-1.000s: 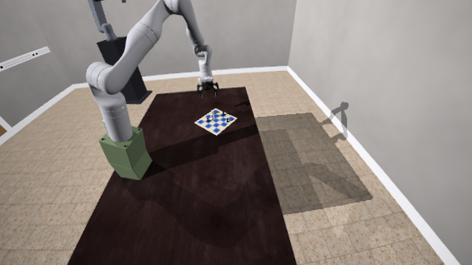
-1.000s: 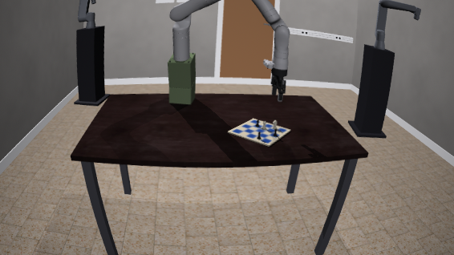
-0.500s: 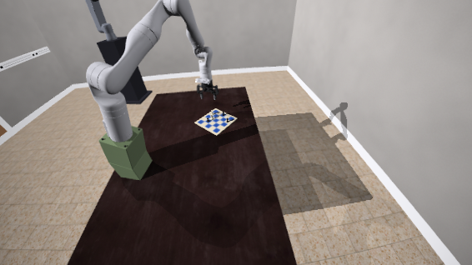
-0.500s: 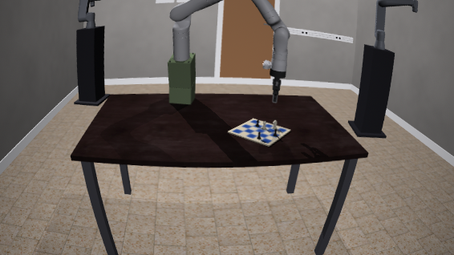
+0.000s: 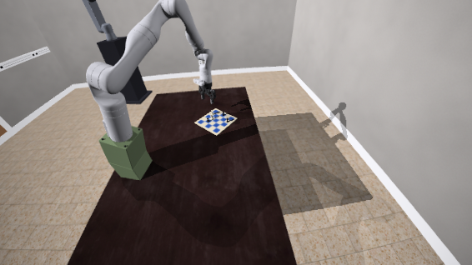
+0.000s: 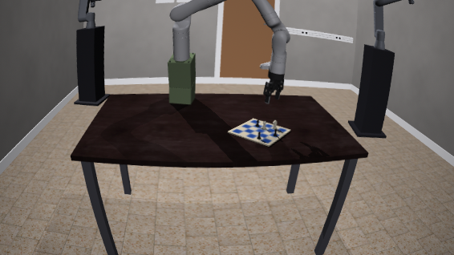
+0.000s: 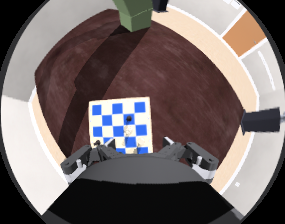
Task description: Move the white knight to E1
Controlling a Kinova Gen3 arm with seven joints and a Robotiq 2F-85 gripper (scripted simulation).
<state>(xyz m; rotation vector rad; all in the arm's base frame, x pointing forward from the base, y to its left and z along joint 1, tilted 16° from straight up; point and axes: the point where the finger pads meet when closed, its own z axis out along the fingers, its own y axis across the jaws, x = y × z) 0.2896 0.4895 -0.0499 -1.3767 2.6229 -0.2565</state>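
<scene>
The white knight is 12 cm below my hand, 2 cm to the left of it and 1 cm ahead of it. Round my hand: chessboard (14 cm below, 5 cm ahead, 4 cm to the right).
</scene>
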